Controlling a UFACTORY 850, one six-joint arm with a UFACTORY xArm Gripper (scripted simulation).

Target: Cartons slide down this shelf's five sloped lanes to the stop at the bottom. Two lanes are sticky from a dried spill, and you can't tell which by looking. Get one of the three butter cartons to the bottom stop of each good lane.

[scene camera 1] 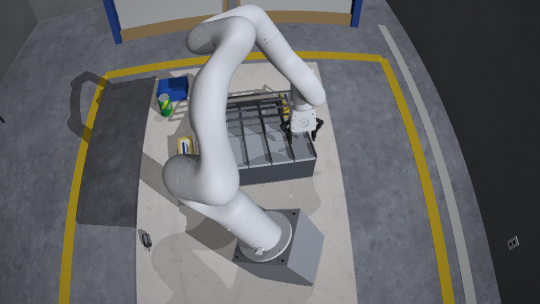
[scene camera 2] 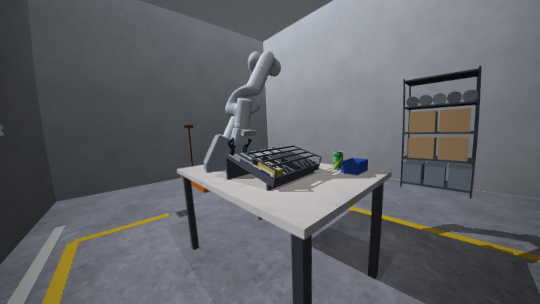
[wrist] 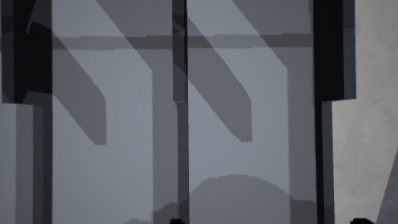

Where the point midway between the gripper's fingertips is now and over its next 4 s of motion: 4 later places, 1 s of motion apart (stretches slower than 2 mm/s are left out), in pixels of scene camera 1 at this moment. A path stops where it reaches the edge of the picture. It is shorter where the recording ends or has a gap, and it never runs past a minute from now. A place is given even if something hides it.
My gripper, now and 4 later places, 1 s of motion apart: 301,140; 301,138; 302,141; 302,130; 302,121
